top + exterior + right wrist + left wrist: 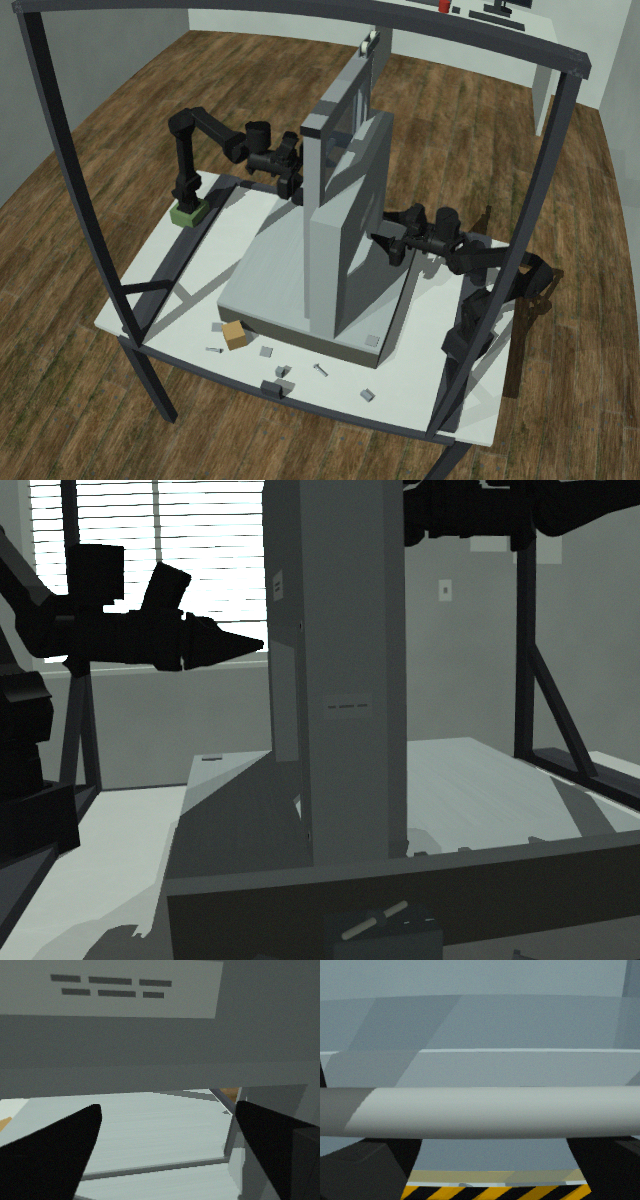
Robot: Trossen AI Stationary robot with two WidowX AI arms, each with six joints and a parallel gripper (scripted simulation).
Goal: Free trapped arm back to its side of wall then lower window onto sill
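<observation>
Right now the window sash is 1 cm ahead of my left hand, 3 cm to the right of it and 7 cm above it. From my left hand the other things lie so: box: 30 cm behind, 8 cm to the left, 40 cm below.
</observation>
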